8 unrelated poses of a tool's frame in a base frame.
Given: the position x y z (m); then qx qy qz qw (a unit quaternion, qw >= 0).
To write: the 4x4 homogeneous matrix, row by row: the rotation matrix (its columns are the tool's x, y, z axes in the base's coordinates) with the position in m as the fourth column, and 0 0 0 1 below. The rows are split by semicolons. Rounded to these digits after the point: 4 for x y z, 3 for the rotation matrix.
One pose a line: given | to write
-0.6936, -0.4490, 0.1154, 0.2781, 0.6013, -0.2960, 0.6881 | 0.102, 0.742, 0.663, -0.6936; -0.073, 0.670, -0.739, -0.4490; -0.992, 0.027, 0.122, 0.1154; 0, 0, 0, 1
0.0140, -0.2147, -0.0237, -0.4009, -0.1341, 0.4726, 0.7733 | 0.517, -0.623, -0.586, 0.0140; 0.838, 0.232, 0.493, -0.2147; -0.172, -0.747, 0.643, -0.0237; 0, 0, 0, 1
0.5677, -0.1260, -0.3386, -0.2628, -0.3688, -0.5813, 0.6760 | 0.052, 0.980, -0.193, 0.5677; -0.592, 0.186, 0.784, -0.1260; 0.804, 0.073, 0.590, -0.3386; 0, 0, 0, 1
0.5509, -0.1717, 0.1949, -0.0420, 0.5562, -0.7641, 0.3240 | -0.787, 0.448, 0.425, 0.5509; -0.542, -0.171, -0.823, -0.1717; -0.296, -0.877, 0.378, 0.1949; 0, 0, 0, 1
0.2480, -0.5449, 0.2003, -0.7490, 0.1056, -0.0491, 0.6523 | 0.973, -0.094, 0.211, 0.2480; -0.222, -0.127, 0.967, -0.5449; -0.064, -0.987, -0.144, 0.2003; 0, 0, 0, 1
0.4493, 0.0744, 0.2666, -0.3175, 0.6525, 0.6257, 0.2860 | -0.635, -0.772, -0.024, 0.4493; -0.056, 0.015, 0.998, 0.0744; -0.771, 0.635, -0.053, 0.2666; 0, 0, 0, 1
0.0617, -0.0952, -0.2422, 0.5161, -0.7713, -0.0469, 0.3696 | -0.194, -0.761, -0.619, 0.0617; -0.831, 0.463, -0.309, -0.0952; 0.522, 0.454, -0.722, -0.2422; 0, 0, 0, 1
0.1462, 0.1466, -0.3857, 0.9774, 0.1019, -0.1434, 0.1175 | 0.938, 0.233, -0.256, 0.1462; 0.165, -0.952, -0.259, 0.1466; -0.304, 0.200, -0.931, -0.3857; 0, 0, 0, 1
